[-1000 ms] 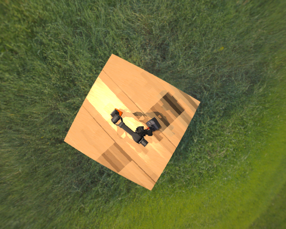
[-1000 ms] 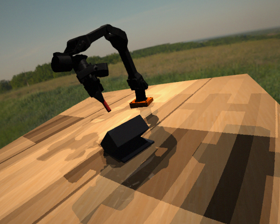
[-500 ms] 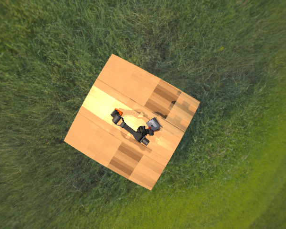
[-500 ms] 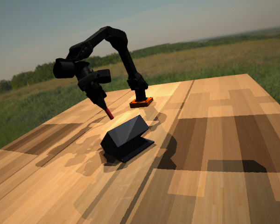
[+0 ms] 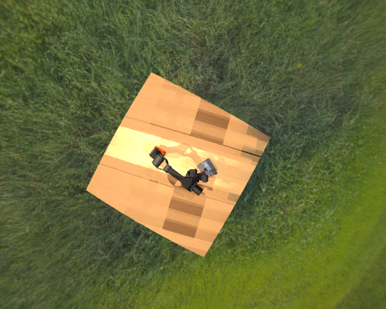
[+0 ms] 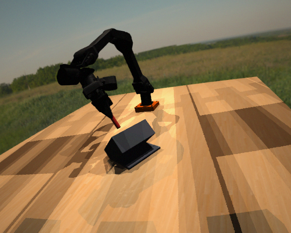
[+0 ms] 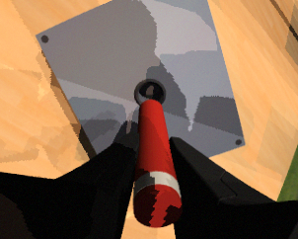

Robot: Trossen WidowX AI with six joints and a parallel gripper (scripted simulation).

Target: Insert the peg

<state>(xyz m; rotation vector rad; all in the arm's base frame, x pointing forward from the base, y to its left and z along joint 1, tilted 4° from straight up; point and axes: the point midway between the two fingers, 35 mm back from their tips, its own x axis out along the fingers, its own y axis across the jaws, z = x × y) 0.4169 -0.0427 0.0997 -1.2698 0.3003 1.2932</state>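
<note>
The sloped panel is 30 mm ahead of my gripper tip, 50 mm to the left of it and 80 mm below it. Also, from my gripper tip: peg 10 mm behind, 10 mm to the right, 10 mm above.
</note>
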